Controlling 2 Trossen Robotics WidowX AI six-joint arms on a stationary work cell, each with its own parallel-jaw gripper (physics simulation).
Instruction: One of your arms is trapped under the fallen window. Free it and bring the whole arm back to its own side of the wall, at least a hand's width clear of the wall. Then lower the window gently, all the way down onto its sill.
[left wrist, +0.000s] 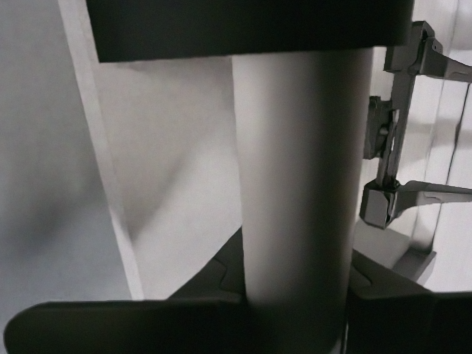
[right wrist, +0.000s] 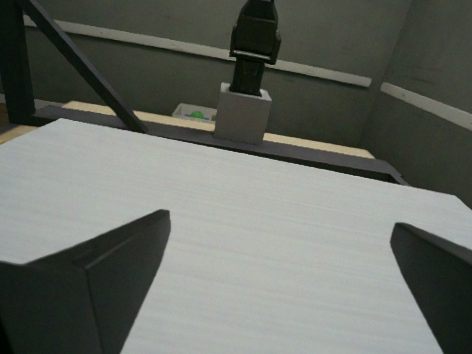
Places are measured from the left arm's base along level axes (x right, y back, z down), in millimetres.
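Pixels of known places: right gripper, fingertip midpoint: (right wrist: 280, 226); left arm's base, link origin: (right wrist: 245, 91).
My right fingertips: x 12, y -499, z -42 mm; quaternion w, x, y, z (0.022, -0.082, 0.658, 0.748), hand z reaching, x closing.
Observation:
For each thing: its top centre in the pictures, then the offset to it from my right fingertips. "pt": a spot on its surface instead. Level surfaces: height alone.
- thick light-grey round bar, surface spot: (left wrist: 300, 150) pt dx +66, dy +8, dz -282 mm
- black block, surface spot: (left wrist: 250, 27) pt dx +81, dy +7, dz -288 mm
- broad white surface, surface height: dz +55 mm
- slanted brace, surface spot: (right wrist: 85, 65) pt dx +267, dy +412, dz +29 mm
- grey block, top centre: (right wrist: 245, 91) dx -12, dy +499, dz +42 mm
A thick light-grey round bar (left wrist: 300, 150), probably the window's handle, stands upright in the left wrist view, below a black block (left wrist: 250, 27). My left gripper (left wrist: 274, 229) is shut on this bar, with a dark finger on either side. My right gripper (left wrist: 462, 132) (right wrist: 280, 226) is open and empty. In the left wrist view it is behind and right of the bar, its fingers pointing right. In the right wrist view its fingers stand wide apart before a broad white surface (right wrist: 270, 280), perhaps the wall. The sill cannot be made out, nor whether the window touches the right arm.
Beyond the white surface, a dark beam (right wrist: 310, 154) and a slanted brace (right wrist: 85, 65) cross the right wrist view. A black arm part (right wrist: 255, 37) stands on a grey block (right wrist: 242, 115). A white bin (right wrist: 182, 110) with coloured things is behind, near grey room walls (right wrist: 320, 30).

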